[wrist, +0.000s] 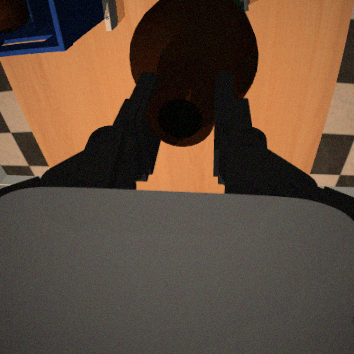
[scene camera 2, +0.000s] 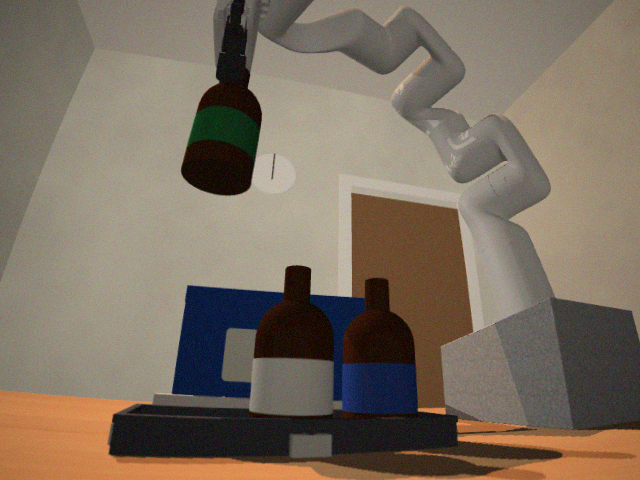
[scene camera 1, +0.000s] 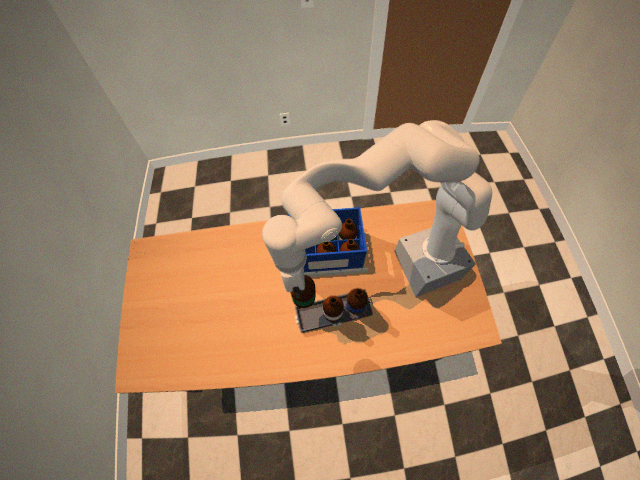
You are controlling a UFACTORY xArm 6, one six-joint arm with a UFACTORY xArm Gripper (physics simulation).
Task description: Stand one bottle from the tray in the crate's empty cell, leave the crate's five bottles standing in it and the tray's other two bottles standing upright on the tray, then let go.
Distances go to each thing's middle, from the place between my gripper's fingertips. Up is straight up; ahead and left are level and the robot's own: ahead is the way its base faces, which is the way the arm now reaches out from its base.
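Labels:
I see the blue-labelled bottle (scene camera 2: 379, 380), and it sits 290 mm below my hand, 190 mm behind it and 20 mm to the right of it.

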